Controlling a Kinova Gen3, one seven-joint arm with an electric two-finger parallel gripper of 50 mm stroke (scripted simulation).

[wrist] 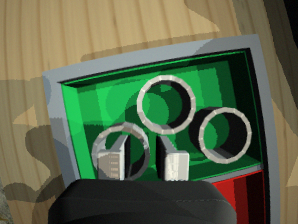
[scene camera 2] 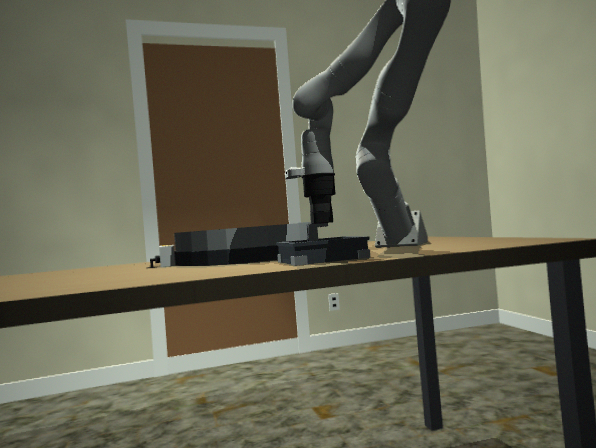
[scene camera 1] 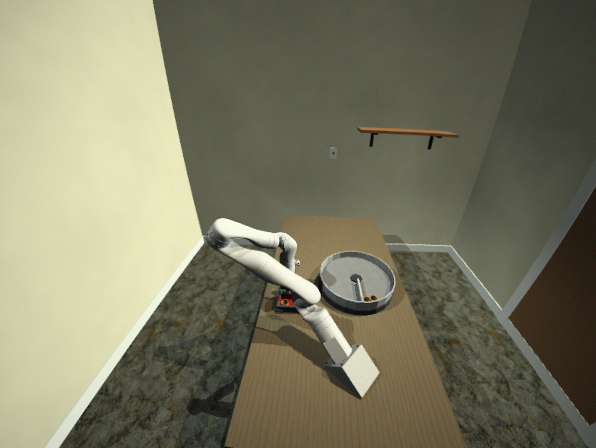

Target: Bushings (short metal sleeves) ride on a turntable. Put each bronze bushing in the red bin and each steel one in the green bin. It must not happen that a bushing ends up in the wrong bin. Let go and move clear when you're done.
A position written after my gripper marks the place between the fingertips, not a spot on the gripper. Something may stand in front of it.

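Observation:
My gripper (scene camera 2: 313,251) is visible, also in the wrist view (wrist: 143,150). Present as well: a steel bushing (wrist: 136,169), a steel bushing (wrist: 238,141), a steel bushing (wrist: 188,98), and a bin tray (scene camera 2: 332,249), the tray being visible in the wrist view (wrist: 84,99) too.

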